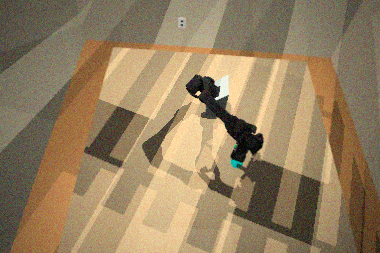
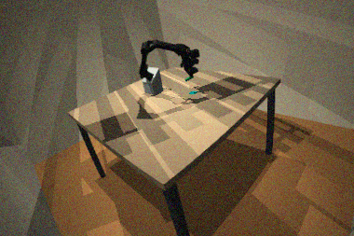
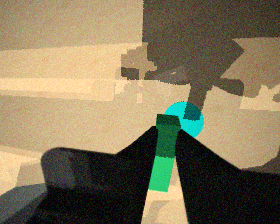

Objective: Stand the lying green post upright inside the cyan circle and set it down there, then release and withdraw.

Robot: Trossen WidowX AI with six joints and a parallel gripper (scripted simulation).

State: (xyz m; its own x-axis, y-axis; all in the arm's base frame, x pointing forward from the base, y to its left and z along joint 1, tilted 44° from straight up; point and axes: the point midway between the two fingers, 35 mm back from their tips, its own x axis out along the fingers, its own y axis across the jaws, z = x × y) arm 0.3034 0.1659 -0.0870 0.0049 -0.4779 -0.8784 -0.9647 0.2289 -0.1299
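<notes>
Right now my gripper tip is 1 cm short of the cyan circle, 2 cm to the left of it and 12 cm above it. Also, from my gripper tip: green post 1 cm behind, 2 cm to the right, 1 cm below.
</notes>
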